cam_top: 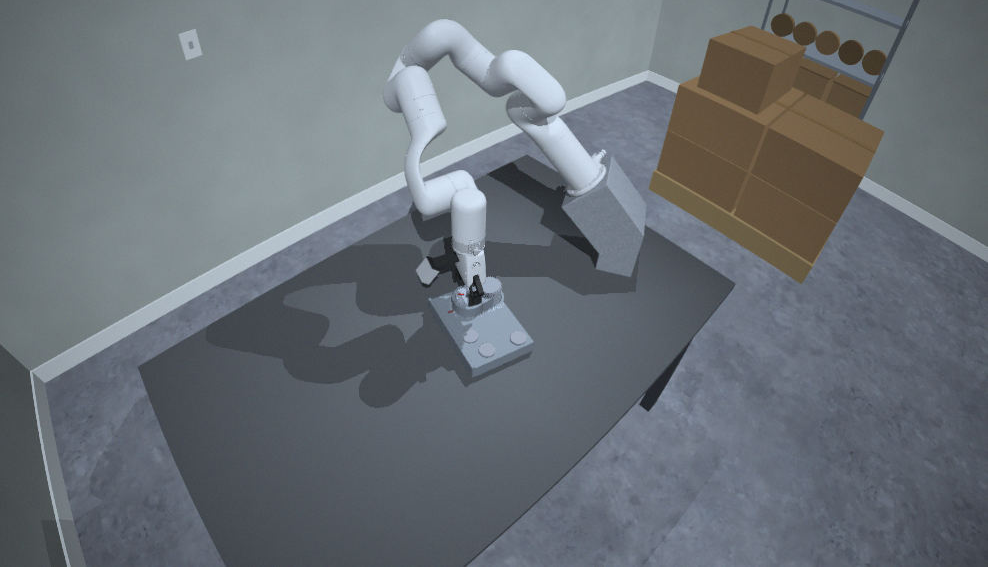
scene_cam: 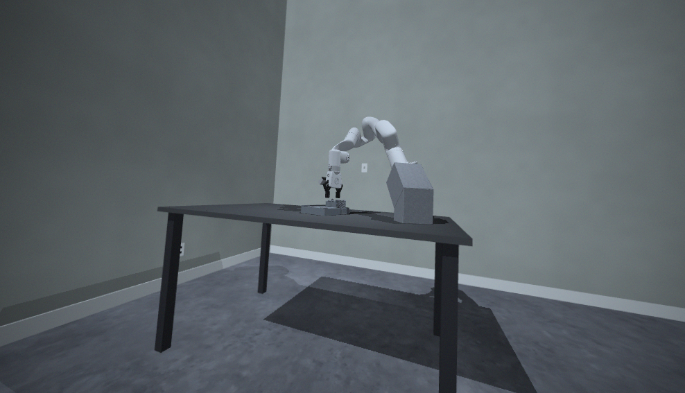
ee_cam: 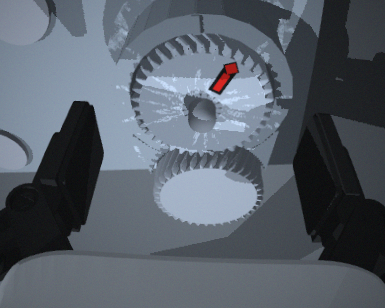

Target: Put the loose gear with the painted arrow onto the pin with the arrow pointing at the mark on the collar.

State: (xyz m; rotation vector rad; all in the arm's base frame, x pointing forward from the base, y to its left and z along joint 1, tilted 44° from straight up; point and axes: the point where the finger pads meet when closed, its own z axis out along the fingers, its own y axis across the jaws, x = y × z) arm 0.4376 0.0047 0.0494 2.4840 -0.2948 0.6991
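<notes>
Now: hand 4 cm above the grey toothed gear.
</notes>
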